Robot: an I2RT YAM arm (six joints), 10 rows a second.
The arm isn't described. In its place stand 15 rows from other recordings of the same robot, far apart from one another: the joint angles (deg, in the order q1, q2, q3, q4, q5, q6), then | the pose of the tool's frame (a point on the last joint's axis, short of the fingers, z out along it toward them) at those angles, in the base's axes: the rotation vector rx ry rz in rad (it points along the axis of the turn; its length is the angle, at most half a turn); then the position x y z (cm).
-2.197 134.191 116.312 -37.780 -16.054 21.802 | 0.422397, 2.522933, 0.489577, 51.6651, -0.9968, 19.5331
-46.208 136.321 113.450 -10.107 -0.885 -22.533 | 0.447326, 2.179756, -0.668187, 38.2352, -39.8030, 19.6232
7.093 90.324 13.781 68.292 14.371 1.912 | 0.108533, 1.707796, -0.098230, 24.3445, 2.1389, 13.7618
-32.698 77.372 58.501 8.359 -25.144 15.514 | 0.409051, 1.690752, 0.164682, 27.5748, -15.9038, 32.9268
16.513 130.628 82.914 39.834 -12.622 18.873 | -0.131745, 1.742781, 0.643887, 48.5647, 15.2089, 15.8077
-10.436 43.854 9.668 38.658 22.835 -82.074 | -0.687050, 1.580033, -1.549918, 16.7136, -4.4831, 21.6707
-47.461 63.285 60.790 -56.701 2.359 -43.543 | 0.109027, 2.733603, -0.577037, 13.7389, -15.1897, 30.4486
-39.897 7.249 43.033 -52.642 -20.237 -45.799 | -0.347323, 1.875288, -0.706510, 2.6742, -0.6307, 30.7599
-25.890 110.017 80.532 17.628 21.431 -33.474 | 0.163176, 1.887114, -1.060447, 40.6369, -21.1693, 27.1181
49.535 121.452 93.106 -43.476 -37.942 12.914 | 1.049143, -2.669106, -1.079268, 26.4815, 34.4171, 17.8214
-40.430 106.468 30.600 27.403 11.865 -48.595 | -0.083630, 2.623377, -0.891591, 21.2203, -19.0406, 6.2265
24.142 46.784 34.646 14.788 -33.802 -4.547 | -0.835431, 1.337116, 0.717604, 16.9693, 9.7760, 31.7831
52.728 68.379 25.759 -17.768 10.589 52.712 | 0.064671, 2.655323, 0.409414, 12.4809, 15.3199, 14.2424
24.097 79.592 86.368 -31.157 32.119 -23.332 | -0.449328, 1.915605, -0.548564, 28.4668, 10.6586, 41.8652
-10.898 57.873 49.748 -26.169 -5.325 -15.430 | -0.139100, 2.166492, -0.162906, 21.7683, -3.8546, 30.0181
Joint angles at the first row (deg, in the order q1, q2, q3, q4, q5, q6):
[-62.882 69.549 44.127 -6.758 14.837 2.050]
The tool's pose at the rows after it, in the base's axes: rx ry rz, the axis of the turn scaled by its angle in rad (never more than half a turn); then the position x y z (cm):
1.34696, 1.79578, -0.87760, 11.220, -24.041, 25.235
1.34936, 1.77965, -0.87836, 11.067, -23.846, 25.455
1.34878, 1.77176, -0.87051, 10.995, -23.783, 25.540
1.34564, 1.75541, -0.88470, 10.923, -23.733, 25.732
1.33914, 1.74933, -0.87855, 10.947, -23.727, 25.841
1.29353, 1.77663, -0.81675, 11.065, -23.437, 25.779
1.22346, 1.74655, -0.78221, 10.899, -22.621, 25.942
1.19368, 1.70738, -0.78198, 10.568, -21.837, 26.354
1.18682, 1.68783, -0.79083, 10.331, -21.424, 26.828
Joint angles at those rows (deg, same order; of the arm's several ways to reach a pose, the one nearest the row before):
[-63.004 69.168 43.894 -6.790 14.897 2.461]
[-63.108 68.349 43.682 -6.810 14.901 2.850]
[-63.245 68.025 43.589 -6.768 14.456 3.142]
[-63.277 67.603 43.426 -6.108 14.911 3.076]
[-63.280 67.483 43.461 -5.855 14.487 3.175]
[-63.256 66.900 43.116 -6.314 10.773 2.639]
[-63.225 64.161 40.786 -3.587 7.427 2.239]
[-63.212 61.334 39.261 -2.304 6.580 2.460]
[-63.253 59.720 39.115 -2.633 6.712 2.548]

